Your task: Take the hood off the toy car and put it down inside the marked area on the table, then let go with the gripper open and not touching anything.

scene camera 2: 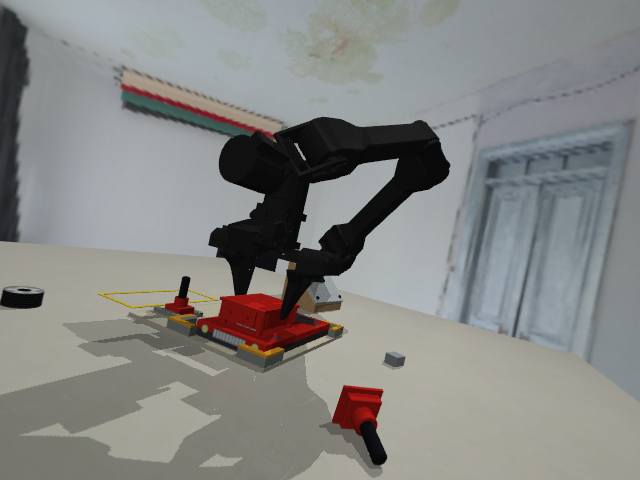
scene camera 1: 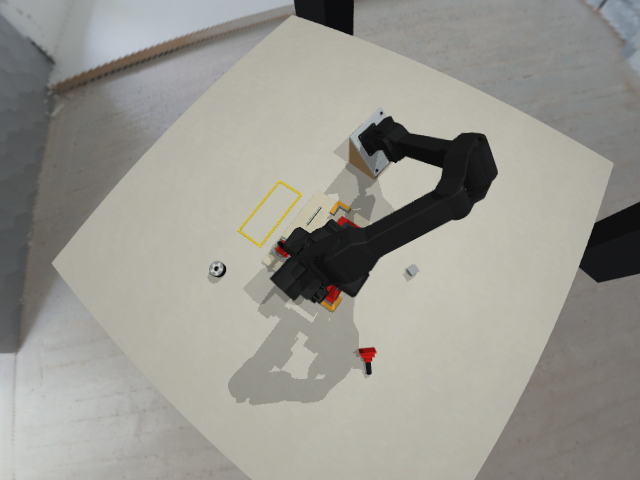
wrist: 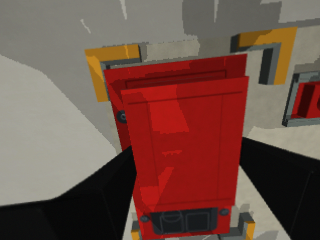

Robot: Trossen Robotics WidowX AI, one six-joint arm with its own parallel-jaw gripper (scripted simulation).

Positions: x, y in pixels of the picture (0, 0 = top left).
Labels:
gripper: scene camera 2; scene camera 1 327, 269; wrist
same spot on gripper: point(wrist: 103, 198) = point(scene camera 2: 287, 284)

